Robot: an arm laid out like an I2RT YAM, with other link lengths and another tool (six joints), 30 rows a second.
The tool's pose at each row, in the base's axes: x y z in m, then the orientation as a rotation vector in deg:
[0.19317, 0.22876, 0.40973, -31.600, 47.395, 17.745]
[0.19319, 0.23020, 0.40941, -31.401, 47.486, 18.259]
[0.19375, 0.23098, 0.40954, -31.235, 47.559, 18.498]
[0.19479, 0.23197, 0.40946, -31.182, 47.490, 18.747]
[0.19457, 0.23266, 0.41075, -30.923, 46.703, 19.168]
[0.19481, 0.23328, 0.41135, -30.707, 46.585, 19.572]
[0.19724, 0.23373, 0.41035, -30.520, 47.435, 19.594]
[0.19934, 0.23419, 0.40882, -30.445, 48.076, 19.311]
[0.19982, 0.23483, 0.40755, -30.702, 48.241, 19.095]
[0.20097, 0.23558, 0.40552, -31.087, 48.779, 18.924]
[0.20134, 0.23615, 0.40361, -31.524, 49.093, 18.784]
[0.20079, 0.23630, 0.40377, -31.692, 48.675, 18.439]
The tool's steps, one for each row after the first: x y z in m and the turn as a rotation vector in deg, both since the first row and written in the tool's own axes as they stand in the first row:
[0.00033, 0.00128, 0.00066, -0.027, -0.065, 0.530]
[0.00063, 0.00161, 0.00152, 0.026, -0.082, 0.811]
[0.00140, 0.00196, 0.00268, -0.033, -0.210, 1.020]
[0.00031, 0.00219, 0.00365, -0.032, -1.091, 1.238]
[0.00004, 0.00238, 0.00448, -0.016, -1.331, 1.622]
[0.00239, 0.00196, 0.00567, 0.198, -0.578, 1.953]
[0.00493, 0.00188, 0.00637, 0.423, 0.065, 1.926]
[0.00624, 0.00261, 0.00633, 0.297, 0.319, 1.701]
[0.00857, 0.00338, 0.00634, 0.066, 0.940, 1.578]
[0.01029, 0.00432, 0.00585, -0.238, 1.356, 1.398]
[0.00982, 0.00465, 0.00569, -0.274, 1.073, 0.927]

